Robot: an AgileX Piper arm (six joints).
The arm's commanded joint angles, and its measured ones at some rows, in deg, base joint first. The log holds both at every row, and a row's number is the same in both.
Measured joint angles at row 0:
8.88 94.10 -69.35 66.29 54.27 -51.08
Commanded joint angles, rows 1 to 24:
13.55 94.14 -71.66 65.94 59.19 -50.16
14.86 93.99 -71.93 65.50 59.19 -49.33
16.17 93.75 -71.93 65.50 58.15 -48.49
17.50 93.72 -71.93 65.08 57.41 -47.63
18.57 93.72 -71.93 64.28 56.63 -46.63
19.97 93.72 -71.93 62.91 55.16 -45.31
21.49 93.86 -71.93 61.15 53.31 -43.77
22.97 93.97 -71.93 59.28 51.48 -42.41
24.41 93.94 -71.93 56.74 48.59 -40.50
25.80 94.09 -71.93 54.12 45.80 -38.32
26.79 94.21 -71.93 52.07 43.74 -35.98
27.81 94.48 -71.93 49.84 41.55 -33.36
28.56 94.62 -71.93 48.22 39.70 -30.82
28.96 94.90 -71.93 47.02 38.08 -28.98
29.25 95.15 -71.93 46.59 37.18 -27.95
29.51 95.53 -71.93 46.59 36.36 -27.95
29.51 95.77 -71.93 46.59 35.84 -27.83
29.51 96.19 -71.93 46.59 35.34 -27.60
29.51 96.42 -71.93 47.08 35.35 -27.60
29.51 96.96 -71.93 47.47 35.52 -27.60
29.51 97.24 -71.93 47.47 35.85 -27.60
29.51 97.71 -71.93 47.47 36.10 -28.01
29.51 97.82 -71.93 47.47 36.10 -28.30
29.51 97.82 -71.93 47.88 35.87 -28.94
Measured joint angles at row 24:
29.41 97.61 -71.67 47.53 36.17 -27.89
